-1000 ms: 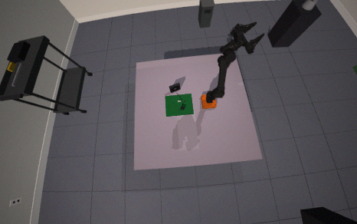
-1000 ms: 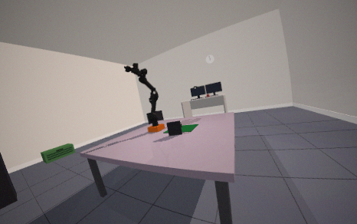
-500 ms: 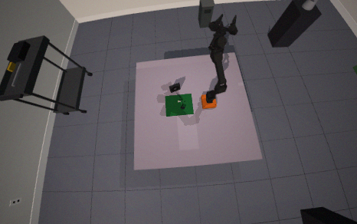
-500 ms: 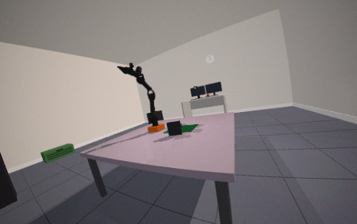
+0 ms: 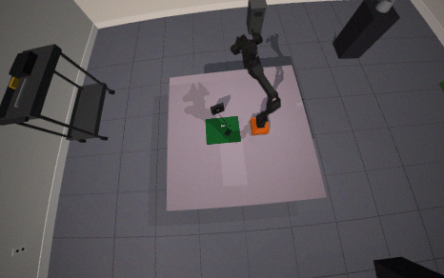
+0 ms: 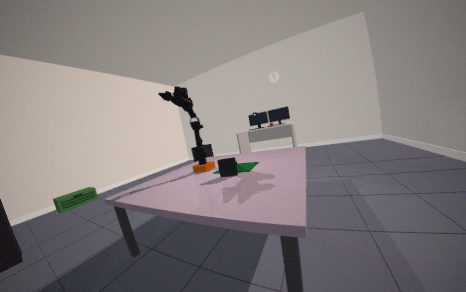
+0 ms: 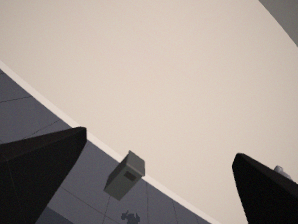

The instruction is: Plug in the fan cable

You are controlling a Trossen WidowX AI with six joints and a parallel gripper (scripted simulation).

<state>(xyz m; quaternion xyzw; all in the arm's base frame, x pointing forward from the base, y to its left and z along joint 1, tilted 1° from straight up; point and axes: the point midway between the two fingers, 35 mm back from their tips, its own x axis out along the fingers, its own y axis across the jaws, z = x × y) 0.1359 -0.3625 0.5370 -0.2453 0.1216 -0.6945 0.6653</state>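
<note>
Now: gripper tip 15 cm short of the fan cable plug, 45 cm to the right of it and 58 cm above it. From my gripper tip the other things lie so: board 19 cm ahead, 41 cm to the left, 61 cm below; black fan 22 cm ahead, 23 cm to the left, 54 cm below.
</note>
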